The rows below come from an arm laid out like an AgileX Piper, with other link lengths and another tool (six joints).
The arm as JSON. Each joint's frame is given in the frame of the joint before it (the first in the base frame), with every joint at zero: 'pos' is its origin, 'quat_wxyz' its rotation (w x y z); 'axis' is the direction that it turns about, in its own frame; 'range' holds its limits. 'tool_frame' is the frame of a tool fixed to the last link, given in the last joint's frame.
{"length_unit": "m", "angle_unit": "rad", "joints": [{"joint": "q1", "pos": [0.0, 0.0, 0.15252], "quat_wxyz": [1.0, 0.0, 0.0, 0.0], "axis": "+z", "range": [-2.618, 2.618]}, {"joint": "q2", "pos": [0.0, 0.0, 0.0], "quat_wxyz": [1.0, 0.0, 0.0, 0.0], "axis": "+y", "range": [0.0, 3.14]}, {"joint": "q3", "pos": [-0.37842, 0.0, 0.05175], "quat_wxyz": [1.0, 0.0, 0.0, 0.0], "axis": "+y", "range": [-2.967, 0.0]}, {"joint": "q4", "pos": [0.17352, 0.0, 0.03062], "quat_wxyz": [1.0, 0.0, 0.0, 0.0], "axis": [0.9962, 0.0, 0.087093], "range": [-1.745, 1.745]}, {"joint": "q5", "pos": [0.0, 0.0, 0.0], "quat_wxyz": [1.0, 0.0, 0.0, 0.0], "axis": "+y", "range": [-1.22, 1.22]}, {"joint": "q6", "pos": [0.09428, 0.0, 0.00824], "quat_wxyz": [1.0, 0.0, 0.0, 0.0], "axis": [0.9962, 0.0, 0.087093], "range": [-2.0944, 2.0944]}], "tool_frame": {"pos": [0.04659, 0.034, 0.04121], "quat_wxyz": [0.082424, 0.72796, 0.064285, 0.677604]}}
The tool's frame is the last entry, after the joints.
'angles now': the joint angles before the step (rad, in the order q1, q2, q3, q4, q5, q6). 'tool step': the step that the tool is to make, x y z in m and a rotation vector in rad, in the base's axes. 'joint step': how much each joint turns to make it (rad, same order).
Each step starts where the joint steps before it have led.
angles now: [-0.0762 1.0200 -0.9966 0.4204 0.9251 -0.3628]
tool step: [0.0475 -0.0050 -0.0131 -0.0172 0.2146 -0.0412]
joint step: [0.0680 0.1680 -0.1146 -0.1353 0.1137 0.1883]
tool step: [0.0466 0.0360 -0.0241 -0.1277 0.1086 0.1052]
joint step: [0.2657 0.1828 -0.0899 -0.2059 0.0010 0.1934]
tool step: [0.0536 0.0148 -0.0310 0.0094 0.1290 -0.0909]
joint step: [0.0190 0.1763 -0.0636 -0.0026 0.0014 0.1196]
